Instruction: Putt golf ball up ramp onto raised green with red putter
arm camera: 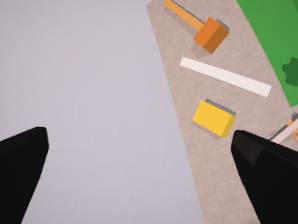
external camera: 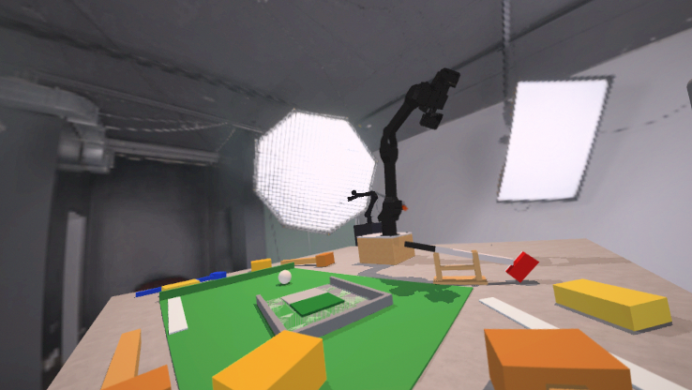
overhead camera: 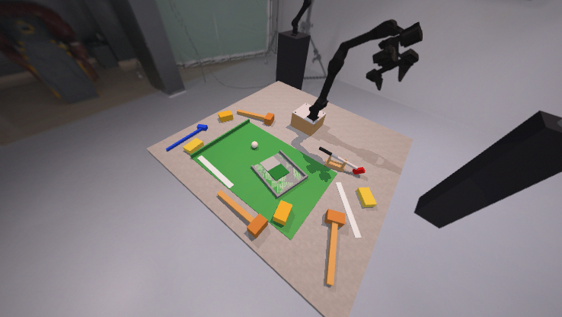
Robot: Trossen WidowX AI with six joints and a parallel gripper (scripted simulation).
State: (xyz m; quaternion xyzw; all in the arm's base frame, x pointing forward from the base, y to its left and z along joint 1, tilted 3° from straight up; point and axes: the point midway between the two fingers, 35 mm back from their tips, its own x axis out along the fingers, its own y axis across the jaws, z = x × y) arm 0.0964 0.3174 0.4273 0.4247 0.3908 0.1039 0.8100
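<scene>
Right now the wooden stand is 47 cm below my gripper tip, 7 cm ahead of it and 4 cm to the right of it. The rest, counted from my gripper tip: green mat (50 cm below, 37 cm ahead, 35 cm to the right); then grey-walled frame (50 cm below, 35 cm ahead, 24 cm to the right); then red putter (44 cm below, 5 cm ahead, 2 cm to the right).
</scene>
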